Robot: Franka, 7 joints.
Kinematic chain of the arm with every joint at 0, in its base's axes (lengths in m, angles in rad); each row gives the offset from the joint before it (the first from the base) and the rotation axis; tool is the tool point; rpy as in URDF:
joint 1: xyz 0 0 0.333 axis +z
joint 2: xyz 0 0 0 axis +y
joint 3: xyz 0 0 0.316 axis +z
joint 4: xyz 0.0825 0 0 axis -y
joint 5: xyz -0.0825 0 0.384 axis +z
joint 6: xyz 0 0 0 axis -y
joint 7: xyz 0.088 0 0 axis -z
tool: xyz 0 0 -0.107 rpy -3.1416 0 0
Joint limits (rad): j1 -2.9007..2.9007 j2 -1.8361..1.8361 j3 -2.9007..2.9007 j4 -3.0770..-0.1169 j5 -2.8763..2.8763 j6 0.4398..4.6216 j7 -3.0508..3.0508
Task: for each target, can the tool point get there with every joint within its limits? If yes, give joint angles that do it. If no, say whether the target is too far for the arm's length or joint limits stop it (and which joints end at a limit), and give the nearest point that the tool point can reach.
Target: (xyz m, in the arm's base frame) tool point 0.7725 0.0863 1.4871
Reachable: no: too far | nearest point 0.4763 0.0532 1.0446 | short by 0.534 m
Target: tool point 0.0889 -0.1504 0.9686
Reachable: yes | joints -0.6868 -0.7871 0.0637 -1.8657 -2.2173 1.4050 1.3314
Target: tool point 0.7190 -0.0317 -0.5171
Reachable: no: too far | nearest point 0.5674 -0.0250 -0.2781 | short by 0.283 m
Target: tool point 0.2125 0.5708 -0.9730
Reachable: no: too far | nearest point 0.1496 0.4019 -0.3404 | short by 0.658 m
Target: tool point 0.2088 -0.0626 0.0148
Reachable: yes | joints -0.3569 0.6301 0.0913 -2.7183 2.0370 2.6069 -1.4068
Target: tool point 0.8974 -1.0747 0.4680
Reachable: no: too far | nearest point 0.5473 -0.6555 0.4153 | short by 0.549 m
